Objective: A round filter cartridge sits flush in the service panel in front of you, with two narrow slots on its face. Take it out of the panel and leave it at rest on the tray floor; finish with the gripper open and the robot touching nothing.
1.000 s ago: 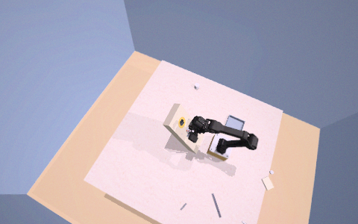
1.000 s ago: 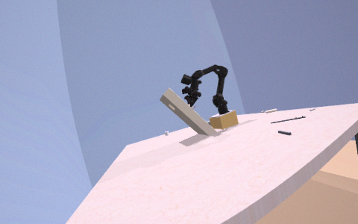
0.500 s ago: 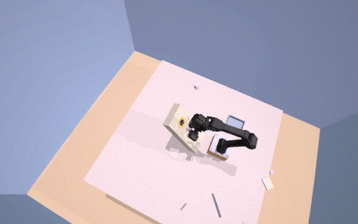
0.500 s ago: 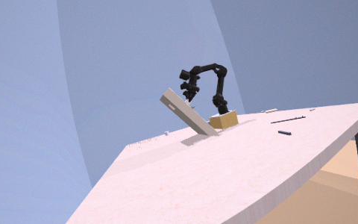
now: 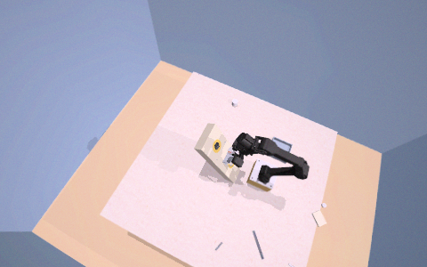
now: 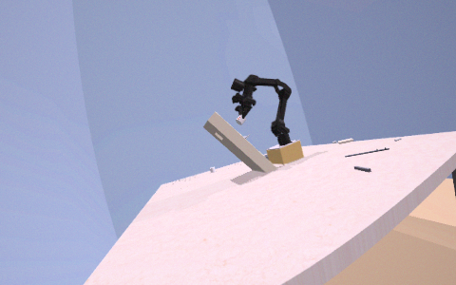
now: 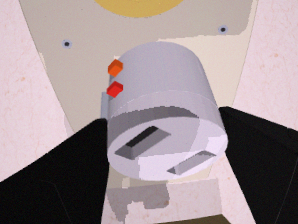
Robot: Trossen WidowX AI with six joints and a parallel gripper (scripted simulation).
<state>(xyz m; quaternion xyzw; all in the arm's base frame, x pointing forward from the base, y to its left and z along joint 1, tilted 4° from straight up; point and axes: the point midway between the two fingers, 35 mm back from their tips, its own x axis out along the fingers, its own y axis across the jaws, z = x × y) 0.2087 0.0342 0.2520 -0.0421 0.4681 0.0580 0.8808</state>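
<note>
The grey-blue tray lies 320 mm to the right of my gripper tip, 300 mm below it and 260 mm behind it. Also, from my gripper tip: round pale filter cartridge (right at my gripper tip); then beige block (700 mm behind, 300 mm below, 40 mm to the right); then short dark piece (460 mm to the left, 310 mm below, 230 mm behind).
</note>
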